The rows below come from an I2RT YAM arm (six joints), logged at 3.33 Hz.
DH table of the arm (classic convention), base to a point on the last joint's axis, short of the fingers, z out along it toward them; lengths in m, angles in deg. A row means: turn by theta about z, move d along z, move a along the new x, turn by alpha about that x. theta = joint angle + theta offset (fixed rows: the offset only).
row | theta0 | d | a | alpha
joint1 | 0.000 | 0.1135 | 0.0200 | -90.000
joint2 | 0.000 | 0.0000 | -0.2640 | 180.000
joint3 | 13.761 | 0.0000 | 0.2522 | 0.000
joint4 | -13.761 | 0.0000 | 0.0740 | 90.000
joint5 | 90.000 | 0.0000 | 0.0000 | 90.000
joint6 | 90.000 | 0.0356 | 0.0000 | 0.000
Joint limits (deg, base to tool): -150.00..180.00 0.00..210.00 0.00..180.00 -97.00..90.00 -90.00..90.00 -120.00..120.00
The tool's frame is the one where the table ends.
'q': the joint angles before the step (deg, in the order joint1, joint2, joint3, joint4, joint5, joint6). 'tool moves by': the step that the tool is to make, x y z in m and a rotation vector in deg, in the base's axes. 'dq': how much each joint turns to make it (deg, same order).
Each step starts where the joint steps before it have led.
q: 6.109, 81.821, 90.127, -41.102, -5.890, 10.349
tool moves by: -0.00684, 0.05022, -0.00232, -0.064, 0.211, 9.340
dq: 9.376, 0.568, -0.002, 0.350, 0.043, 0.000
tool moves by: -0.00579, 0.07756, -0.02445, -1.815, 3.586, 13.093
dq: 13.159, 4.832, -0.018, 0.830, 0.241, -0.240
